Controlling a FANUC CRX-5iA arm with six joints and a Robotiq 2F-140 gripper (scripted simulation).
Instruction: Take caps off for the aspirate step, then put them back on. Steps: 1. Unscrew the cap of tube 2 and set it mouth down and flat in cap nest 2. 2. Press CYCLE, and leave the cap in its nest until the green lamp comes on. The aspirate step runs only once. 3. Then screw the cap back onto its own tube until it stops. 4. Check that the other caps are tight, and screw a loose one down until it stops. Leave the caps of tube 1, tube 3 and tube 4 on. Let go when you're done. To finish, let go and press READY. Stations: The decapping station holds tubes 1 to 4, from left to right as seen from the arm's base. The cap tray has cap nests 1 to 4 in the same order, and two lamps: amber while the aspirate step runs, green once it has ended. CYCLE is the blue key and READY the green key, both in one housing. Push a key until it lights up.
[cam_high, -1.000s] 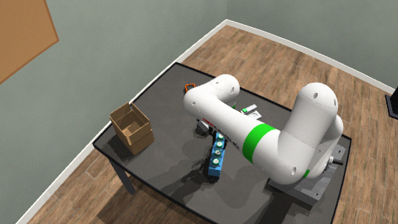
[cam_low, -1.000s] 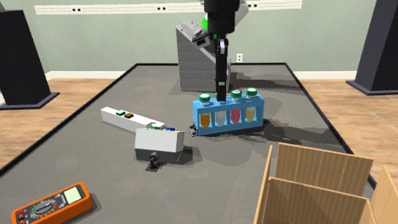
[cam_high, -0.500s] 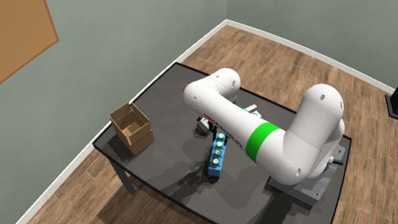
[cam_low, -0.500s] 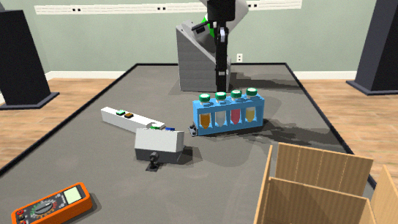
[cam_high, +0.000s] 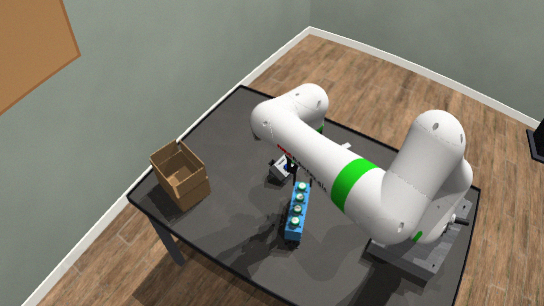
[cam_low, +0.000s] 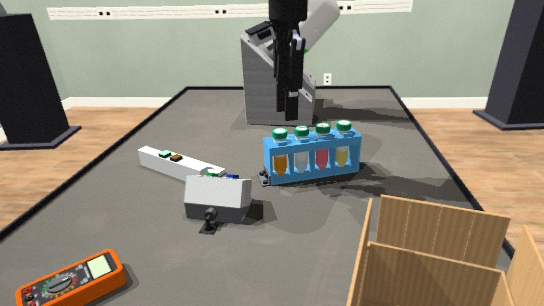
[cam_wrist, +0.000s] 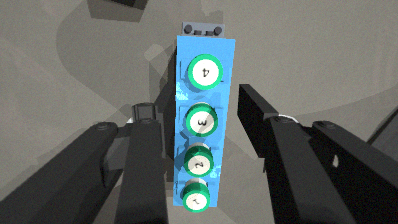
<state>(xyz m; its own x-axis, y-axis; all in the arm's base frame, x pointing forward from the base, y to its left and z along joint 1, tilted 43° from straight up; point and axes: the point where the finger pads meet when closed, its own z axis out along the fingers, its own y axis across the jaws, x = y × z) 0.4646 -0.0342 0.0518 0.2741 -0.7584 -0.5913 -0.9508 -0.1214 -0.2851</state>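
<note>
Right now my hand is 2 cm to the left of the cap 4 and 7 cm above it. From my hand the other things lie so: cap 2 (2 cm behind, 8 cm to the left, 7 cm below); then cap 1 (3 cm behind, 13 cm to the left, 7 cm below); then cap 3 (1 cm behind, 3 cm to the left, 7 cm below).
</note>
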